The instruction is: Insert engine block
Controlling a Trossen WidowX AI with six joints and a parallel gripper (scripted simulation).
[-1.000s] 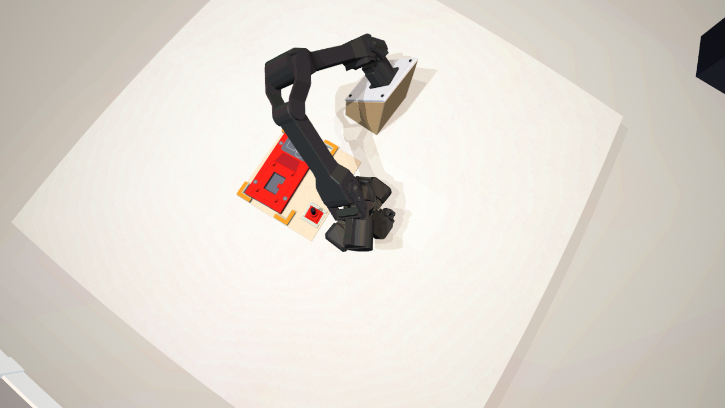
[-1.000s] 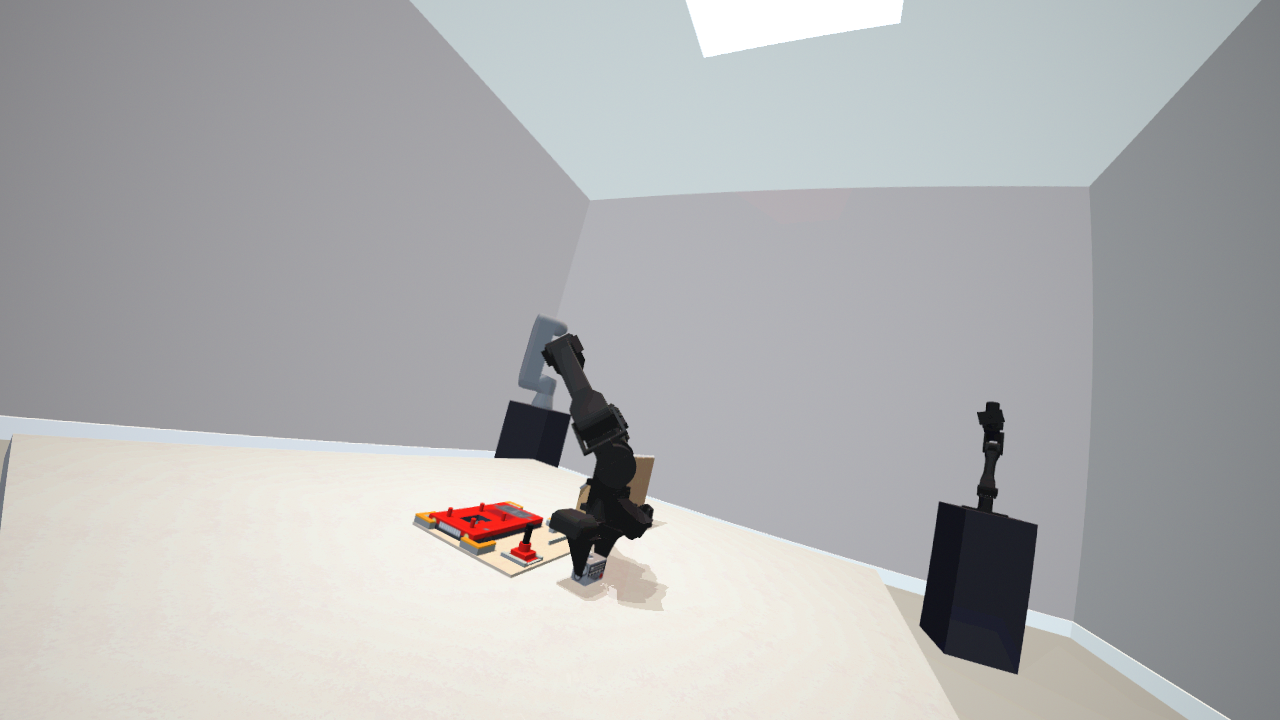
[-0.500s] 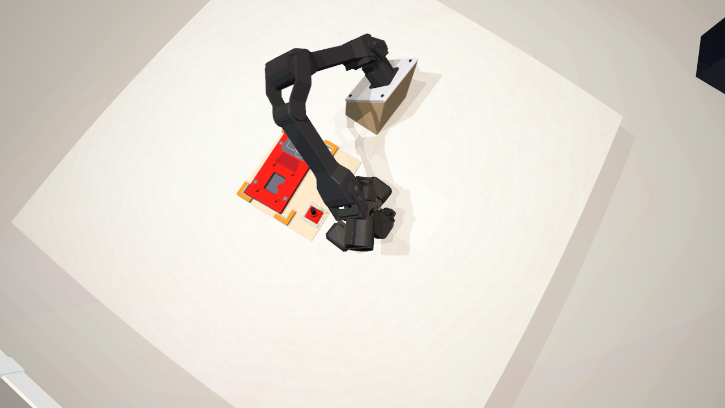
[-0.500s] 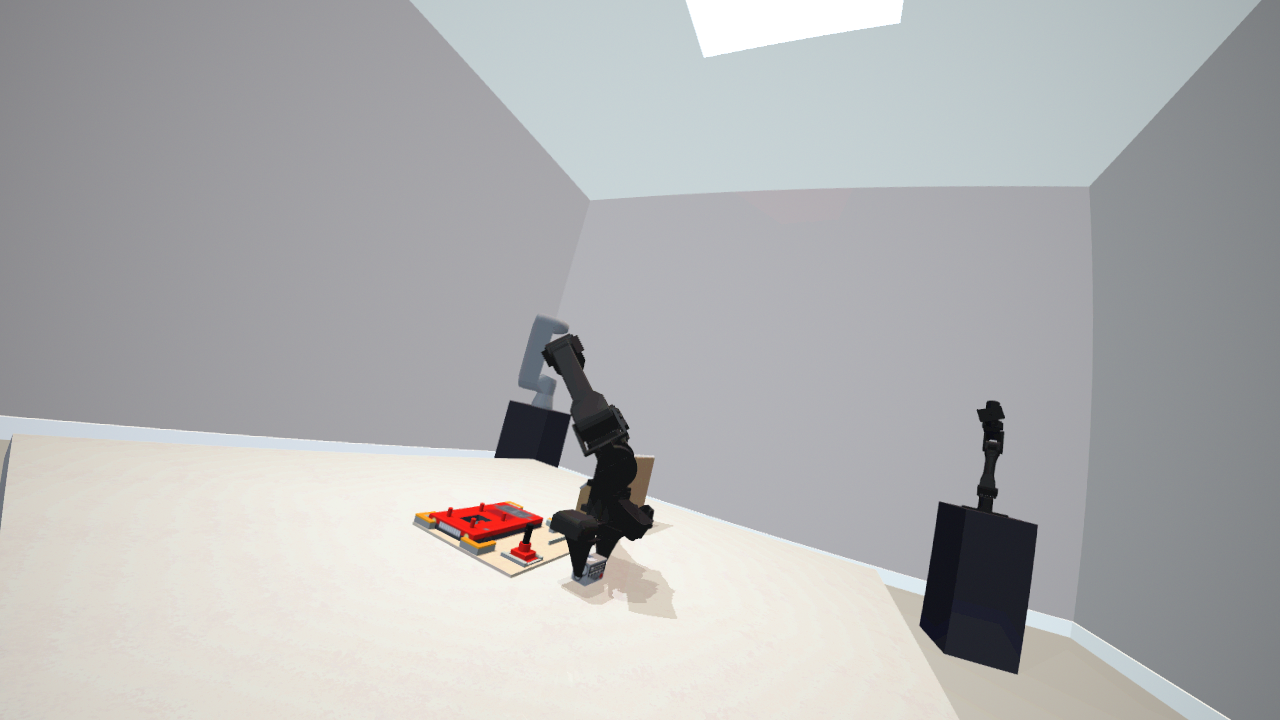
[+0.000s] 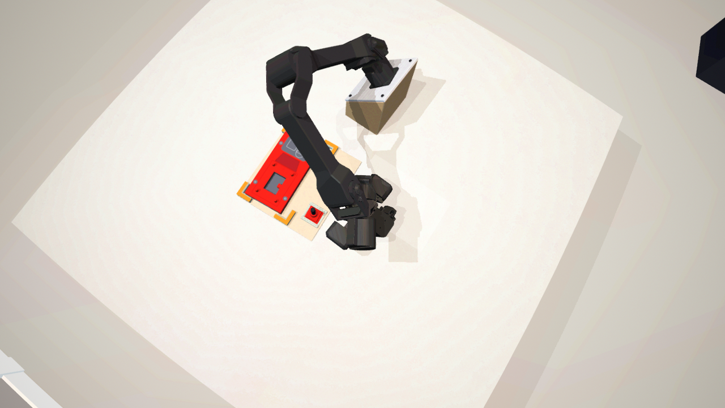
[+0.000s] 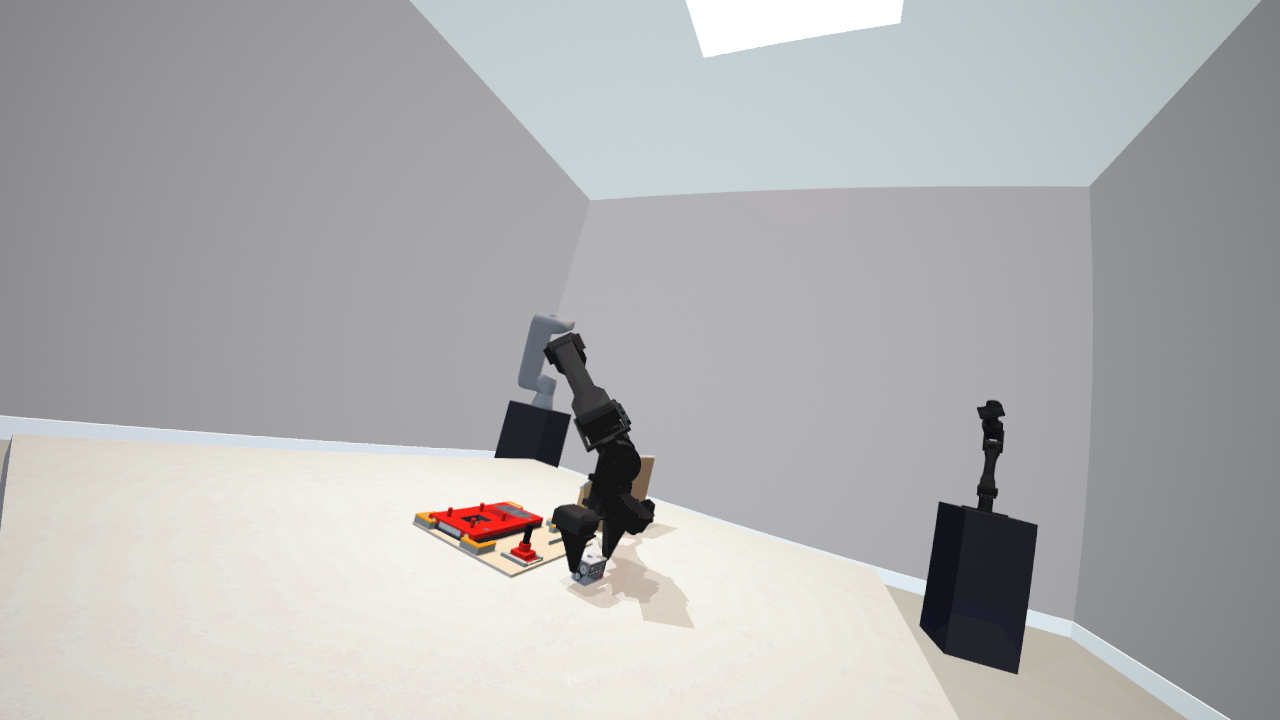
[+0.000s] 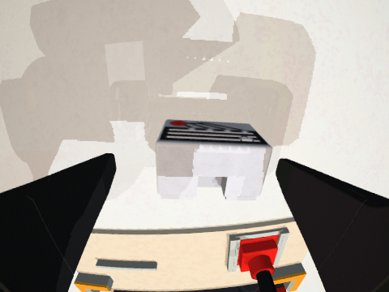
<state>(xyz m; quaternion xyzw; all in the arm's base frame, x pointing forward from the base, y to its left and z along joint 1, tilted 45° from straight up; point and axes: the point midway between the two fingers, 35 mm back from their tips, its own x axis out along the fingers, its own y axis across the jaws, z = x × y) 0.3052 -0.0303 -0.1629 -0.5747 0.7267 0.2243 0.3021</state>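
The engine block lies 1 cm ahead of my gripper tip.
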